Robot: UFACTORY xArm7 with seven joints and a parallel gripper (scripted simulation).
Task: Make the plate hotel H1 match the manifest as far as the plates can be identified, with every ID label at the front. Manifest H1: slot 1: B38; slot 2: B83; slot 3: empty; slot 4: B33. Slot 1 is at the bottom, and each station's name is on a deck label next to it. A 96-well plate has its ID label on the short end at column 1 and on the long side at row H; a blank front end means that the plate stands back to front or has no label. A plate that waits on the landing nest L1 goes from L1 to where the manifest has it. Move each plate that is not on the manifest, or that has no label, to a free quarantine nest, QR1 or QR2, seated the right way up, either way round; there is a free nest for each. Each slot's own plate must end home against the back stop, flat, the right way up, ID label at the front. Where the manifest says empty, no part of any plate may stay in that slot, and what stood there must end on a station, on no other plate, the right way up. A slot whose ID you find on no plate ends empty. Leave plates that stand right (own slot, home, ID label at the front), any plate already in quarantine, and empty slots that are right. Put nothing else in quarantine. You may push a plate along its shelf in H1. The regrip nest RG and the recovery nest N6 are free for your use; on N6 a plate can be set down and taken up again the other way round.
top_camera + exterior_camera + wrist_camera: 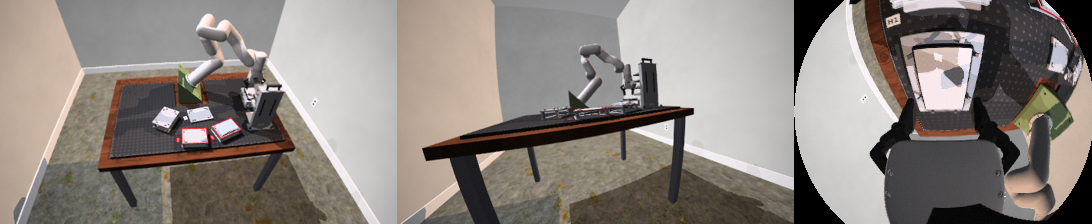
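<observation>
Right now the plate is 1 cm ahead of my hand and 5 cm below it. From my hand the other things lie so: H1 deck label (13 cm ahead, 10 cm to the left, 12 cm below); QR1 deck label (36 cm ahead, 34 cm to the right, 12 cm below).
</observation>
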